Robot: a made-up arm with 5 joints.
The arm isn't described. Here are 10 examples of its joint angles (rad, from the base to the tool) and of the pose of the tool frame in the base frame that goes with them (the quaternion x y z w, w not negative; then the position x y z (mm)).
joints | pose
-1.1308 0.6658 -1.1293 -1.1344 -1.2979 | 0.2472 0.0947 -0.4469 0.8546 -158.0 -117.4 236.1
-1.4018 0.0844 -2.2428 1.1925 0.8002 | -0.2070 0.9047 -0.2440 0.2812 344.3 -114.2 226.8
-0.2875 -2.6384 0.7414 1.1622 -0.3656 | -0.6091 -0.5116 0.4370 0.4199 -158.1 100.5 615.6
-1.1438 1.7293 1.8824 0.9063 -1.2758 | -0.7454 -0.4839 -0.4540 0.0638 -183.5 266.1 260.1
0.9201 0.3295 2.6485 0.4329 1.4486 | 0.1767 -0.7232 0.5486 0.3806 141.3 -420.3 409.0
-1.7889 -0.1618 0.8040 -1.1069 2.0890 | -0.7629 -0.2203 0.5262 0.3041 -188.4 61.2 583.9
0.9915 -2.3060 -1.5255 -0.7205 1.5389 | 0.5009 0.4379 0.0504 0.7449 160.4 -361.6 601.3
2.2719 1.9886 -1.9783 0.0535 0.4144 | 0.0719 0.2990 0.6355 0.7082 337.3 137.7 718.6
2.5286 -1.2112 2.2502 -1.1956 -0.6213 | -0.1565 0.6465 -0.3470 0.6612 150.1 -224.3 641.8
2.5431 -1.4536 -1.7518 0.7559 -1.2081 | -0.8933 -0.4032 0.0541 0.1913 -78.2 314.0 632.2
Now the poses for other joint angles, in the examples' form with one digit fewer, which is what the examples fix.
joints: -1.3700 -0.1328 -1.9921 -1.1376 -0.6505
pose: 0.858 0.257 -0.365 0.255 -37 236 165
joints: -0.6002 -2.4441 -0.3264 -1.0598 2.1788
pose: 0.844 -0.189 0.501 0.026 174 94 90
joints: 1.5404 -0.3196 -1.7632 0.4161 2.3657
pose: -0.547 0.212 0.797 0.144 135 182 845
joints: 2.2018 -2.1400 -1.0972 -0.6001 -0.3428
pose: -0.005 -0.452 0.218 0.865 130 -133 778
